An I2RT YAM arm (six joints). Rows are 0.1 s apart.
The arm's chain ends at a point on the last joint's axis. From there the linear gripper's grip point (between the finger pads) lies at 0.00 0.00 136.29 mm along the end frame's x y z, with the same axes.
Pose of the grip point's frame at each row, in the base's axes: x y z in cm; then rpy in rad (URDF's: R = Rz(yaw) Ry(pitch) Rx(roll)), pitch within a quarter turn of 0, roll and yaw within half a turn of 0:
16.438, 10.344, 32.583, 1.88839, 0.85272, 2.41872
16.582, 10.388, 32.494, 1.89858, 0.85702, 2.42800
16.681, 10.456, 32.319, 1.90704, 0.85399, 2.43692
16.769, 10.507, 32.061, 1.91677, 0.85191, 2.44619
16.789, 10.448, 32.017, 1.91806, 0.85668, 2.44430
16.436, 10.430, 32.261, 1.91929, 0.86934, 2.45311
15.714, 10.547, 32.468, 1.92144, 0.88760, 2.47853
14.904, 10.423, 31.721, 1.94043, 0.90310, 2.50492
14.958, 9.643, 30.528, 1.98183, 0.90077, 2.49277
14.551, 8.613, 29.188, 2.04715, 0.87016, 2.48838
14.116, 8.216, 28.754, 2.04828, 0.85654, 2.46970
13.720, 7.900, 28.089, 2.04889, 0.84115, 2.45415
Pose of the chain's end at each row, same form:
5.469, 2.755, 35.383, 1.88839, 0.85272, 2.41872
5.629, 2.804, 35.367, 1.89858, 0.85702, 2.42800
5.764, 2.851, 35.273, 1.90704, 0.85399, 2.43692
5.884, 2.891, 35.105, 1.91677, 0.85191, 2.44619
5.873, 2.875, 35.055, 1.91806, 0.85668, 2.44430
5.552, 2.797, 35.264, 1.91929, 0.86934, 2.45311
4.974, 2.694, 35.423, 1.92144, 0.88760, 2.47853
4.240, 2.503, 34.770, 1.94043, 0.90310, 2.50492
4.008, 2.267, 33.910, 1.98183, 0.90077, 2.49277
3.396, 1.898, 33.217, 2.04715, 0.87016, 2.48838
2.878, 1.688, 32.857, 2.04828, 0.85654, 2.46970
2.429, 1.514, 32.269, 2.04889, 0.84115, 2.45415

